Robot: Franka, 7 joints.
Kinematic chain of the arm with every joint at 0, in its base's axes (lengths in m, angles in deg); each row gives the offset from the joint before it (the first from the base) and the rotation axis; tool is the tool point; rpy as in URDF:
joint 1: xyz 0 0 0.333 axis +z
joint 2: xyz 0 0 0 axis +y
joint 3: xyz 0 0 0.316 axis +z
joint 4: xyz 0.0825 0 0 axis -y
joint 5: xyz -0.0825 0 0.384 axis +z
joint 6: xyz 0 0 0 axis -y
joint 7: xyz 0.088 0 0 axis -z
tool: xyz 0 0 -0.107 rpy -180 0 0
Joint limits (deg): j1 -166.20..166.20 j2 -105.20..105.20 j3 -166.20..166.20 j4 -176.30..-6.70 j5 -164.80..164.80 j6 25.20..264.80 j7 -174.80..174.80
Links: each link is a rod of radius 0.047 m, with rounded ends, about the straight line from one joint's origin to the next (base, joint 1, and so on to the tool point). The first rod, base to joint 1, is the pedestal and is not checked.
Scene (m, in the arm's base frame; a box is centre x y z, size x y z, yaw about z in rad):
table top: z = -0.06
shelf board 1: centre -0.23 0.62 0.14 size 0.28 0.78 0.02 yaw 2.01
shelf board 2: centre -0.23 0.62 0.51 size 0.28 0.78 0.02 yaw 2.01
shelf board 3: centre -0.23 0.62 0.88 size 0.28 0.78 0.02 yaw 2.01
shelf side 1: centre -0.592 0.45 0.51 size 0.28 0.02 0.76 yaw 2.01
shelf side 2: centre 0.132 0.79 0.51 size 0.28 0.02 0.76 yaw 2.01
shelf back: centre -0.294 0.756 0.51 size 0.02 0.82 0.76 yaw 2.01
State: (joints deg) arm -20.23 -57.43 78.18 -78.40 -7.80 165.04 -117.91
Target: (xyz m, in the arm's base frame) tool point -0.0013 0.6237 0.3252
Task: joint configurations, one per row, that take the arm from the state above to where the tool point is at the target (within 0.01 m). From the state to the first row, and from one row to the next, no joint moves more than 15 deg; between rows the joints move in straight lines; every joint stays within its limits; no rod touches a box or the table.
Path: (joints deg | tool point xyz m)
1: -13.19 -64.82 69.31 -92.14 -7.62 160.49 -117.91 | -0.1609 0.6177 0.7012
2: -6.14 -72.20 60.45 -105.89 -7.43 155.93 -117.91 | -0.1254 0.5521 0.7051
3: 0.90 -79.59 51.58 -119.63 -7.25 151.38 -117.91 | -0.0922 0.4614 0.7176
4: 7.94 -86.98 42.72 -133.38 -7.06 146.82 -117.91 | -0.0577 0.3554 0.7211
5: 4.82 -80.58 57.54 -137.91 -7.85 146.73 -117.91 | 0.0139 0.4294 0.5974
6: 1.69 -74.18 72.36 -142.45 -8.64 146.64 -117.91 | 0.0625 0.4577 0.4597
7: -1.44 -67.78 87.18 -146.99 -9.43 146.54 -117.91 | 0.0824 0.4455 0.3252
8: -10.25 -66.39 92.81 -132.29 -9.52 151.44 -117.91 | 0.0422 0.5403 0.3233
9: -19.07 -65.00 98.43 -117.58 -9.60 156.34 -117.91 | -0.0013 0.6237 0.3253

